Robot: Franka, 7 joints.
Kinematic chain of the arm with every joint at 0, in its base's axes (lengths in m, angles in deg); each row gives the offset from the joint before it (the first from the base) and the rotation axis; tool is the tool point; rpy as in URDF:
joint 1: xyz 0 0 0.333 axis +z
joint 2: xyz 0 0 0 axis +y
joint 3: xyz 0 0 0.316 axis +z
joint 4: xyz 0.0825 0 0 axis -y
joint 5: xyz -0.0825 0 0.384 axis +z
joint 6: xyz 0 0 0 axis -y
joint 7: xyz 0.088 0 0 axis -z
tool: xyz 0 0 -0.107 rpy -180 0 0
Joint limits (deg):
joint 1: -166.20..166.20
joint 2: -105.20..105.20
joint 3: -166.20..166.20
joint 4: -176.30..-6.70
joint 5: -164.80..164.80
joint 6: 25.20..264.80
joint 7: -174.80..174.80
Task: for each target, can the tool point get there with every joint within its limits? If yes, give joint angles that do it. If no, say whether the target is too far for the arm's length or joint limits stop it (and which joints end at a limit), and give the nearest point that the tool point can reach.
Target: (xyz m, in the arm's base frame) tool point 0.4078 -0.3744 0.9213
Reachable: yes | joints 87.68 -44.64 -60.00 -61.34 53.78 181.79 17.67
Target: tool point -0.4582 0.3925 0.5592
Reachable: yes | joints -93.84 -42.31 -88.58 -81.09 111.95 220.67 -41.83
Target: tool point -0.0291 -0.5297 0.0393
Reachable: yes | joints -105.64 52.51 23.37 -113.27 77.55 196.54 -51.38
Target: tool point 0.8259 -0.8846 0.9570
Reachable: no: too far | nearest point 0.5204 -0.5573 0.7262 | short by 0.504 m
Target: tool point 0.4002 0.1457 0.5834
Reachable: yes | joints -33.71 -44.13 50.72 -134.97 104.24 165.97 66.26
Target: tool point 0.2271 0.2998 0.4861
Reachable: yes | joints 66.61 -38.40 -16.66 -151.05 53.99 128.36 -91.47
